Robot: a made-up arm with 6 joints. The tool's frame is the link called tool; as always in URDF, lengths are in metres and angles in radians.
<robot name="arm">
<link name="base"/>
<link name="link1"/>
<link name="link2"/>
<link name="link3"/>
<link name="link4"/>
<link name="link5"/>
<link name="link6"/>
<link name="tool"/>
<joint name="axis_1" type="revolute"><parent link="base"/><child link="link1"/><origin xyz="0.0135 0.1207 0.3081" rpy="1.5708 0 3.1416"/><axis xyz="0 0 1"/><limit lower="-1.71" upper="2.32"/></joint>
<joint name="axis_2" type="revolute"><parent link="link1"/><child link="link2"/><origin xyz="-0.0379 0.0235 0.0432" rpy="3.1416 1.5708 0"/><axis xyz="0 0 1"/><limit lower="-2.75" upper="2.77"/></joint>
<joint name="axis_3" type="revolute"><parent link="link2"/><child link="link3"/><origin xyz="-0.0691 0.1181 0.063" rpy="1.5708 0 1.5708"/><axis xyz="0 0 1"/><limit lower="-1.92" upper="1.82"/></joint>
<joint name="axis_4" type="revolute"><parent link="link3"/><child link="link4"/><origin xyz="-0.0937 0.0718 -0.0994" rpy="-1.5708 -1.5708 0"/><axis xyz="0 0 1"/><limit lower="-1.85" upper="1.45"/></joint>
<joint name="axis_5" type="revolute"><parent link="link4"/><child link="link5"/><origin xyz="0.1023 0.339 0.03" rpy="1.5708 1.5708 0"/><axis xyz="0 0 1"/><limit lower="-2.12" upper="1.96"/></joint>
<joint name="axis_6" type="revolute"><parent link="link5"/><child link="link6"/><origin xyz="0.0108 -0.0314 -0.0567" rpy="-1.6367 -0.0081 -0.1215"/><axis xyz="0 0 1"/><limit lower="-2.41" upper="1.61"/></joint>
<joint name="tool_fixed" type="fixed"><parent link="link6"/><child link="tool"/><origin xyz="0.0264 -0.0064 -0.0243" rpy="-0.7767 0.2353 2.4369"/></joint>
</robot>
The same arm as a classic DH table. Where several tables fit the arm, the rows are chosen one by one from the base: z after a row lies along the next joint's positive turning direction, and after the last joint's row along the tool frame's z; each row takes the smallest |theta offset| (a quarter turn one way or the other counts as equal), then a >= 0, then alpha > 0; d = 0 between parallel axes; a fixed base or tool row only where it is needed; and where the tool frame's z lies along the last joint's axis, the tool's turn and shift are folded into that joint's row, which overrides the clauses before.
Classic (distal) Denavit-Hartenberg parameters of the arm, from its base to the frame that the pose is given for. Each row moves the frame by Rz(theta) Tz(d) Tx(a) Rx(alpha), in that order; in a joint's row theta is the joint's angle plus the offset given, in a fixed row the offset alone. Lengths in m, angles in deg.
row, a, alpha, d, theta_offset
base (fixed), 0.0135, -90, 0.3081, 0
axis_1, 0.0235, -90, 0.1639, -90
axis_2, -0.1181, -90, 0.1009, 0
axis_3, 0.0937, 90, -0.1685, 0
axis_4, 0.1023, 90, 0.1018, 90
axis_5, -0.0145, 93.77, -0.3977, 83.01
axis_6, -0.0208, -46.09, -0.0374, -54.19
tool (fixed), 0, 0, -0.0243, 18.89
Joint limits (deg, base to tool): -97.98..132.93 -157.56..158.71 -110.01..104.28 -106..83.08 -121.47..112.3 -138.08..92.25

